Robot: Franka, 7 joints.
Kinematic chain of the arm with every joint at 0, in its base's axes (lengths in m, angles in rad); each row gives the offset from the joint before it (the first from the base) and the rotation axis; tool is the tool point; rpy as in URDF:
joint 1: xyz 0 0 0.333 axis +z
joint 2: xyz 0 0 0 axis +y
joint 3: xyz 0 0 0.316 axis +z
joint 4: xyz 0.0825 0 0 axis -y
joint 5: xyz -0.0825 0 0.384 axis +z
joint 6: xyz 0 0 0 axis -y
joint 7: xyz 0.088 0 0 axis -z
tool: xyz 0 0 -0.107 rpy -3.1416 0 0
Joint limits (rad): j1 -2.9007..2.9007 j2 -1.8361..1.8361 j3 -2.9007..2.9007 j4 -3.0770..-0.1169 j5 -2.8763..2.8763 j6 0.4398..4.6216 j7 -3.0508..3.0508
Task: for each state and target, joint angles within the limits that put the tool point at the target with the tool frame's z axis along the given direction. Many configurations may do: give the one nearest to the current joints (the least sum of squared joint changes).
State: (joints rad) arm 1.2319 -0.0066 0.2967 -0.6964 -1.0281 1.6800 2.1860
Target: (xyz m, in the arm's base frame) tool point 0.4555 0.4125 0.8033 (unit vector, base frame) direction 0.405 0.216 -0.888
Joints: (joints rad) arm 0.5858 0.4362 0.3567 -0.5922 -0.3243 1.4672 2.1860
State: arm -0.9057 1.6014 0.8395 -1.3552 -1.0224 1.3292 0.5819
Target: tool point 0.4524 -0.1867 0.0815 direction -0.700 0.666 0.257
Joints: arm -1.3658 1.6265 1.0728 -1.4985 -0.0993 0.8745 0.5819
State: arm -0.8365 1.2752 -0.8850 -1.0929 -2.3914 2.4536 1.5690
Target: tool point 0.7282 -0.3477 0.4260 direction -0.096 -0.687 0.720
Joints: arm -0.1112 1.0987 -0.5289 -0.8511 -1.9531 1.6166 1.5690
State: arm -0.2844 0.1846 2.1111 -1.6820 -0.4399 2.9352 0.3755
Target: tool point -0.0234 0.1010 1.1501 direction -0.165 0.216 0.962
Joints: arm -0.5333 0.2451 2.7383 -0.7958 -0.3147 3.4489 0.3755
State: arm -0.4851 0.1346 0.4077 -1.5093 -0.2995 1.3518 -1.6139
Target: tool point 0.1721 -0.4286 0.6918 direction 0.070 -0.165 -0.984
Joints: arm -0.9222 -0.3166 -0.2104 -1.7735 -0.0726 1.6437 -1.6139
